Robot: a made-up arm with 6 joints.
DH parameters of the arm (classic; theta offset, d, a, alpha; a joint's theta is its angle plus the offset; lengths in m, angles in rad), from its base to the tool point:
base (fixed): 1.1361 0 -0.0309 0
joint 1: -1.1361 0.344 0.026 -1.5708
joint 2: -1.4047 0 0.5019 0
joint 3: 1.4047 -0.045 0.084 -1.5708
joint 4: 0 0.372 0.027 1.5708
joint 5: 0 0.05 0.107 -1.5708
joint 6: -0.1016 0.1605 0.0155 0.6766
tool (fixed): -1.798 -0.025 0 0
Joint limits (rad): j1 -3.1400..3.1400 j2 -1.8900..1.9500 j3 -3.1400..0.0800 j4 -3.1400..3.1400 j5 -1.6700..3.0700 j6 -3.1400..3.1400
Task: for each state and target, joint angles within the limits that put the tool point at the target. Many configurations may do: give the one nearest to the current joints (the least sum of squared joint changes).
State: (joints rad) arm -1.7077 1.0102 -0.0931 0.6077 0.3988 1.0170
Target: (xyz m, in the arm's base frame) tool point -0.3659 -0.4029 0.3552
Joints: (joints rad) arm -2.1513 0.1702 -0.4358 0.6852 0.1769 1.0109
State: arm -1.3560 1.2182 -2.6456 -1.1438 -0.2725 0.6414
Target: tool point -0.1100 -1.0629 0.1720
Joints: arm -1.7562 1.4969 -2.5822 -1.0816 -0.0341 0.6451
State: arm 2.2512 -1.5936 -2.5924 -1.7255 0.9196 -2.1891
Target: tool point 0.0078 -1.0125 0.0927
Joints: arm 1.5086 -1.8900 -3.1227 -1.6833 0.9724 -2.2474
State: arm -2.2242 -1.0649 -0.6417 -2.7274 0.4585 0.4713
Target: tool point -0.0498 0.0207 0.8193
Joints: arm -2.2381 -1.4546 -0.7162 -2.8451 0.5644 0.4757
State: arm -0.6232 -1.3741 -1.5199 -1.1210 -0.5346 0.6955
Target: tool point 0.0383 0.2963 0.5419
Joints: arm -1.2428 -1.8900 -0.5689 -1.6763 -1.1480 0.5739
